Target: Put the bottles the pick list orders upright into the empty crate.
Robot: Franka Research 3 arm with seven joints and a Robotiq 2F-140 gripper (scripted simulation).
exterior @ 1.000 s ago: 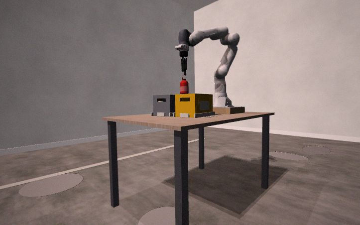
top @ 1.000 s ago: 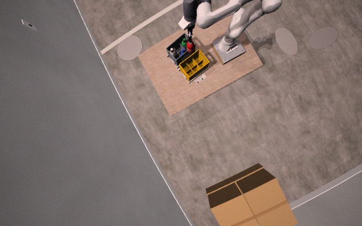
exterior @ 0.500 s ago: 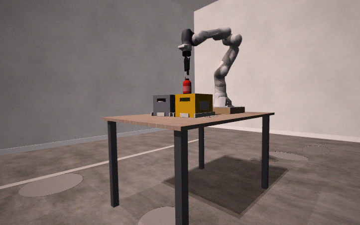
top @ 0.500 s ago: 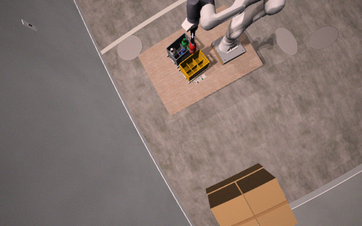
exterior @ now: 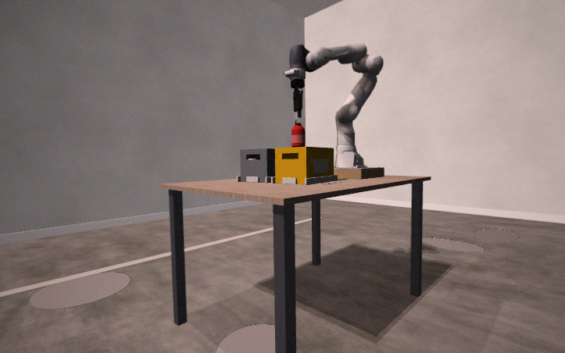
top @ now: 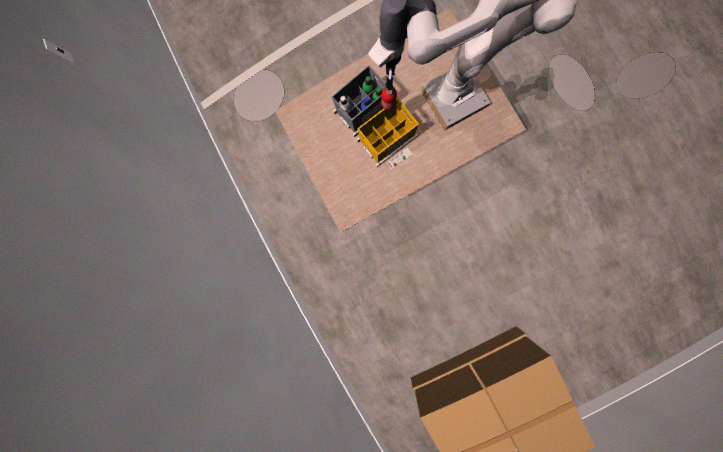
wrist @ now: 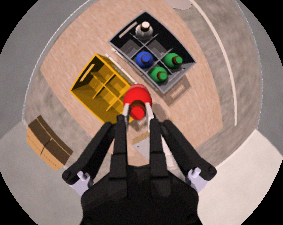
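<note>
My gripper is now 8 cm above the red bottle. The rest, counted from my hand: blue bottle (10 cm ahead, 8 cm to the right, 26 cm below); then yellow crate (4 cm ahead, 11 cm to the left, 26 cm below); then grey crate (11 cm ahead, 13 cm to the right, 26 cm below).
</note>
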